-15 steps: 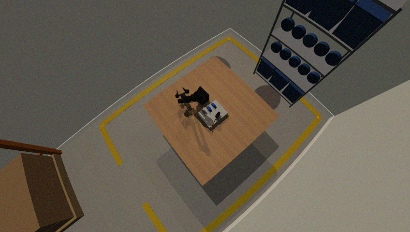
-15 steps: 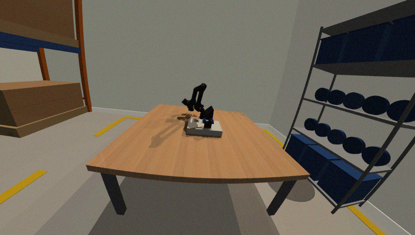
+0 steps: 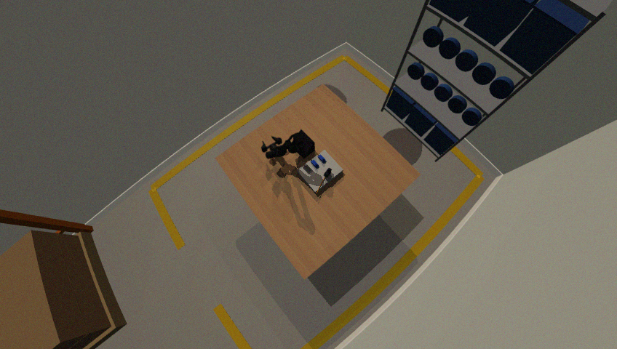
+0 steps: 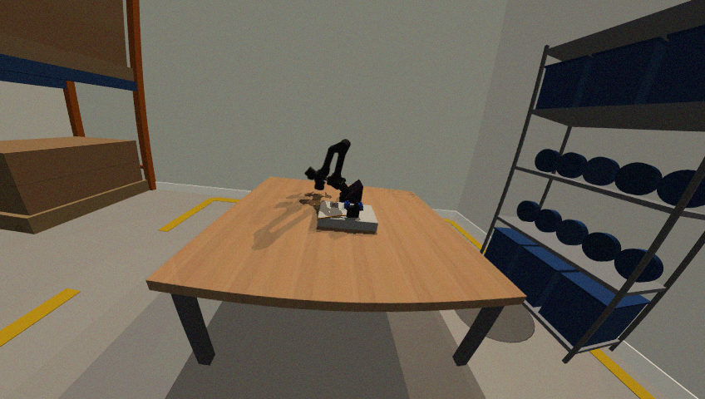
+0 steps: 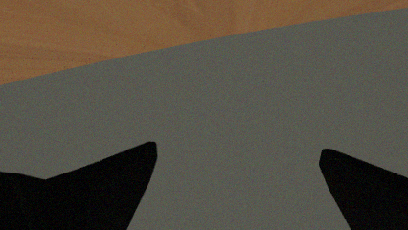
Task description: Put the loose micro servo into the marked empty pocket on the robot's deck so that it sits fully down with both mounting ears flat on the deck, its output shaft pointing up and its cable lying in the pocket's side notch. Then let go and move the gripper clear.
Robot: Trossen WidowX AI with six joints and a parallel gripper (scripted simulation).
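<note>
Right now my gripper tip is 550 mm short of the grey deck, 140 mm to the right of it and 70 mm above it.
</note>
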